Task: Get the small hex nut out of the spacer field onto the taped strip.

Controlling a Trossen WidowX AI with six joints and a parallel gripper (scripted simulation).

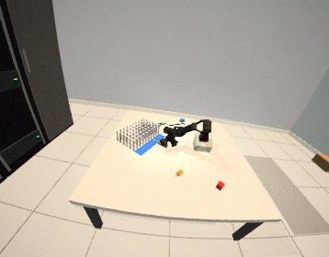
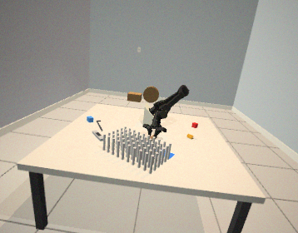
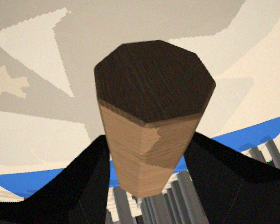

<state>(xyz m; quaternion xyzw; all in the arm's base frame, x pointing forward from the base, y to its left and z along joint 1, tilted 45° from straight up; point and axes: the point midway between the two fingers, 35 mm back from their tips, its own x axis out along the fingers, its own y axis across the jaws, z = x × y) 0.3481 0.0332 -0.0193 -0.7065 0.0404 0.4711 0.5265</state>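
Now: the blue taped strip 10 cm ahead of my gripper tip, 2 cm to the right of it and 2 cm below it. Round my gripper tip: orange-handled tool (33 cm to the left, 11 cm behind); flat grey tool (39 cm to the right, 1 cm ahead); red cube (43 cm to the left, 39 cm behind).
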